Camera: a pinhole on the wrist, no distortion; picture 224 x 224 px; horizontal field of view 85.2 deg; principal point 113.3 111.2 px. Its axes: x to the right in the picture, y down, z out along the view. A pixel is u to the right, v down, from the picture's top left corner.
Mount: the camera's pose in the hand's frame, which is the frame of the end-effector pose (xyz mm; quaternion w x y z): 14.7 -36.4 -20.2 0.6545 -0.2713 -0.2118 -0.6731
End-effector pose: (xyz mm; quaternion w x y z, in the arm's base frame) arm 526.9 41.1 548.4 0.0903 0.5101 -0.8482 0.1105
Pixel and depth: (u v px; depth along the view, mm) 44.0 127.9 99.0
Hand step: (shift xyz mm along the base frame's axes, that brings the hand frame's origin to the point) -79.2 -4.5 -14.3
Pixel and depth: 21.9 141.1 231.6
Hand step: -258.1 21.8 -38.1
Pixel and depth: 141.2 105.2 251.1
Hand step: -91.6 -42.5 -201.9
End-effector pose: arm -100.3 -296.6 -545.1 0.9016 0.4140 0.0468 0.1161
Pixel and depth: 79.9 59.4 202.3
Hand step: -56.8 -1.8 173.8
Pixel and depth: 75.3 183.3 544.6
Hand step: 346.1 169.1 498.7
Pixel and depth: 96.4 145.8 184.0
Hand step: 81.6 8.8 140.7
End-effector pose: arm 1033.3 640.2 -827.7 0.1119 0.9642 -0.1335 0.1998
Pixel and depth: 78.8 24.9 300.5
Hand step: -161.6 -227.6 -184.9
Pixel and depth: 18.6 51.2 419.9
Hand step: -249.6 -458.8 -78.4
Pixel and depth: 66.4 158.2 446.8
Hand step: 157.0 -450.9 -23.4
